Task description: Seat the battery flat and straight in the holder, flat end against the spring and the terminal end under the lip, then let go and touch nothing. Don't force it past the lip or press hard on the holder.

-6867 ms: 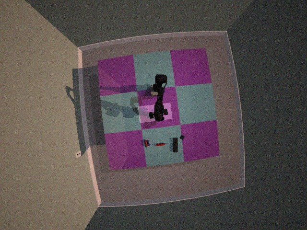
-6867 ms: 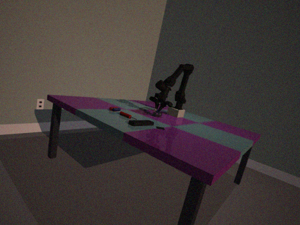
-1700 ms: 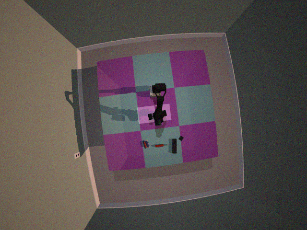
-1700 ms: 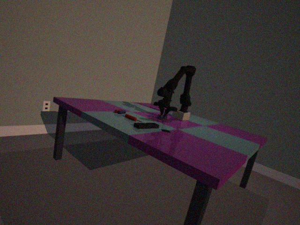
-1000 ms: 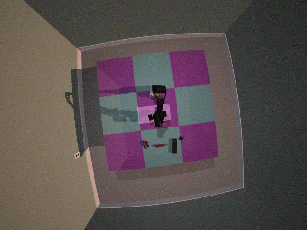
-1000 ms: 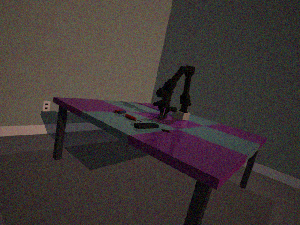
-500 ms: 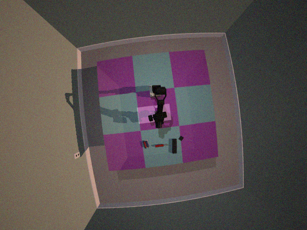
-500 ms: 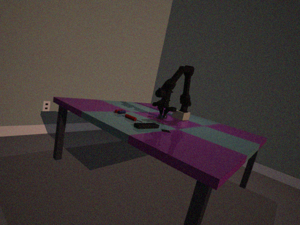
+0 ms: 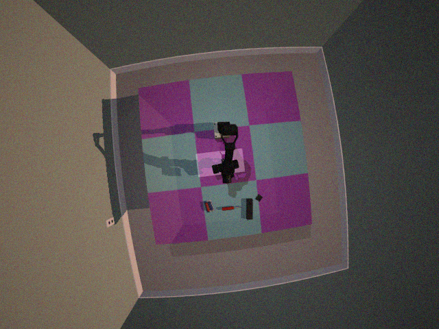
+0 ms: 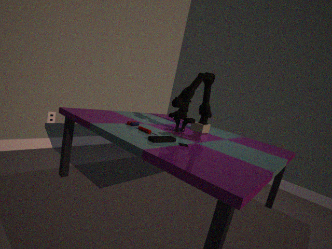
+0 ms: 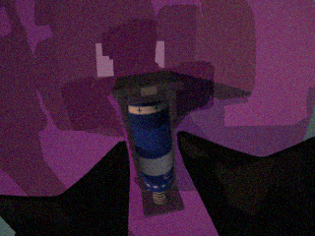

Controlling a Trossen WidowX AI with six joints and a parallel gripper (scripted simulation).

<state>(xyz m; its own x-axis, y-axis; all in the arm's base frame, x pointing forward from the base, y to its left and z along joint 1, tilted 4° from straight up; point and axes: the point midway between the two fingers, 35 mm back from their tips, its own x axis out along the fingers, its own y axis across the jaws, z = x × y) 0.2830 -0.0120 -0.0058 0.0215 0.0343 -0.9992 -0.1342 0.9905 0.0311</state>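
Now: gripper tip right at the battery. Also, from my gripper tip: small black piece 280 mm ahead, 240 mm to the left, 10 mm below; then red screwdriver 330 mm ahead, 30 mm to the left.
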